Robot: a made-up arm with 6 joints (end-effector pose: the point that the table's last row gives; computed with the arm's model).
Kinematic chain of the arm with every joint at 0, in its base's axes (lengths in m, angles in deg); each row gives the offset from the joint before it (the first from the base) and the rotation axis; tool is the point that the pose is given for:
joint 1: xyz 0 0 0.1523 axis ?
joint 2: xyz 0 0.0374 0 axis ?
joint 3: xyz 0 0 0.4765 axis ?
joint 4: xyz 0 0 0.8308 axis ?
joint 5: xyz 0 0 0 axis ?
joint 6: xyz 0 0 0.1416 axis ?
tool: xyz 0 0 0
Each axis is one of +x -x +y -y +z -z.
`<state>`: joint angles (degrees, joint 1 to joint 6).
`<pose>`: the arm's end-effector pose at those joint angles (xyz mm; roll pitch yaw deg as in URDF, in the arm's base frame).
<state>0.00 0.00 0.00 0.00 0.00 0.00</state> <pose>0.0 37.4 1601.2 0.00 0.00 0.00</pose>
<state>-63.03 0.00 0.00 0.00 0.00 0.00</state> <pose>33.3 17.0 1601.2 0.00 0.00 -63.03</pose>
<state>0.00 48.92 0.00 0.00 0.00 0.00</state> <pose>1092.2 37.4 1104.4 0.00 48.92 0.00</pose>
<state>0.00 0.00 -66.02 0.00 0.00 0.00</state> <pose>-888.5 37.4 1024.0 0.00 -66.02 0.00</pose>
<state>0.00 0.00 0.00 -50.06 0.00 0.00</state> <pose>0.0 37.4 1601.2 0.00 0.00 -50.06</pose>
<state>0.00 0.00 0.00 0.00 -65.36 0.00</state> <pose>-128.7 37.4 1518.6 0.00 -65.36 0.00</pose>
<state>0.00 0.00 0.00 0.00 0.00 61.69</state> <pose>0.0 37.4 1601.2 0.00 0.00 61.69</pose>
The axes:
joint 1: +z
joint 2: +y
joint 3: +y
joint 4: +z
joint 5: +y
joint 6: +z

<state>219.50 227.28 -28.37 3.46 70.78 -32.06</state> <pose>615.9 448.8 -957.8 90.67 -59.06 125.66</pose>
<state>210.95 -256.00 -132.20 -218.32 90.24 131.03</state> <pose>88.3 -93.0 716.2 113.63 -20.88 70.12</pose>
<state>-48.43 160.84 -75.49 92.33 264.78 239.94</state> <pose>567.6 -795.9 -237.2 -96.30 64.23 120.87</pose>
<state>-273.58 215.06 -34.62 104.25 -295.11 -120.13</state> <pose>-176.9 -238.4 -1128.8 118.45 26.59 -93.99</pose>
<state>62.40 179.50 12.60 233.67 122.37 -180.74</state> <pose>12.9 -102.5 -1077.3 -23.31 62.88 -11.96</pose>
